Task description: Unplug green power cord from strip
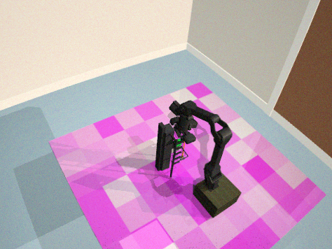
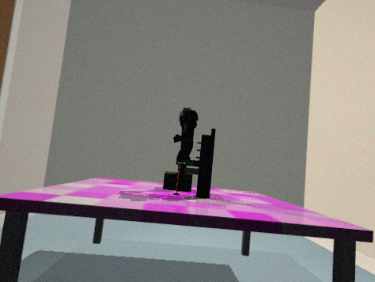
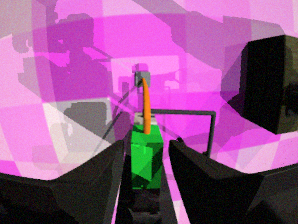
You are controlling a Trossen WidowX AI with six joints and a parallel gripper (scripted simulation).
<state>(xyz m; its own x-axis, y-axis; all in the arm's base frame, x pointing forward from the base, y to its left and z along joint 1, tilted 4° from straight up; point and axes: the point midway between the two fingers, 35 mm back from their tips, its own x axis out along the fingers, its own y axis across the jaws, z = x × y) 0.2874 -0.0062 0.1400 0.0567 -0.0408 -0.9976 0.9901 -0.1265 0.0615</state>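
Right now my gripper tip is 4 cm to the right of the green plug and 1 cm above it.
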